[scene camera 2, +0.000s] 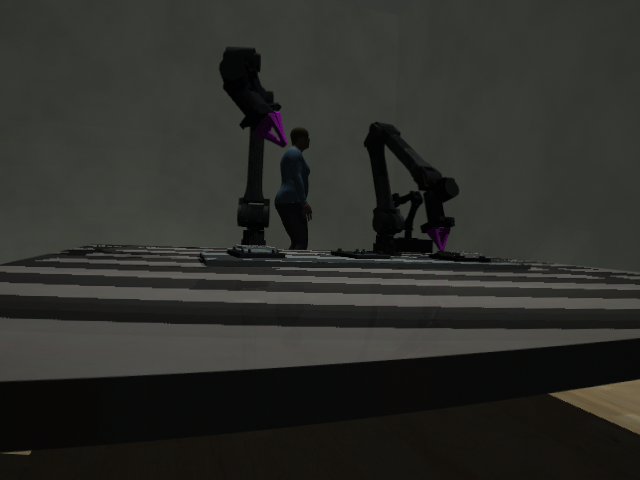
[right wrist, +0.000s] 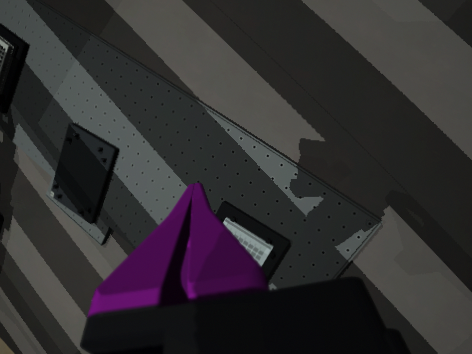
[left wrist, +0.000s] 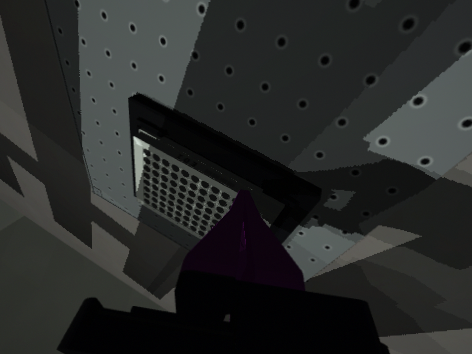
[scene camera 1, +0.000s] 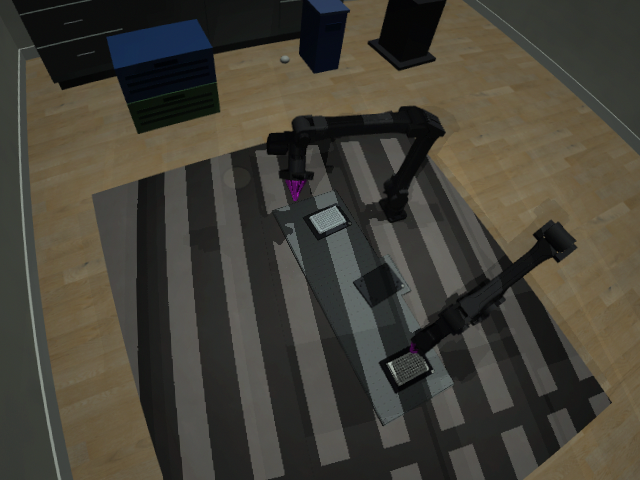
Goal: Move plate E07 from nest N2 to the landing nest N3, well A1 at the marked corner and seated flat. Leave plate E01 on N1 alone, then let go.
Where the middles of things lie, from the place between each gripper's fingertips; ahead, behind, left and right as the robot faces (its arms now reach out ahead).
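Scene:
The grey well plate (scene camera 1: 403, 369) is 10 mm below my left hand, 40 mm ahead of it and 40 mm to the left of it. Counted from my right hand, the plate is 640 mm to the left, 90 mm behind and 250 mm below.

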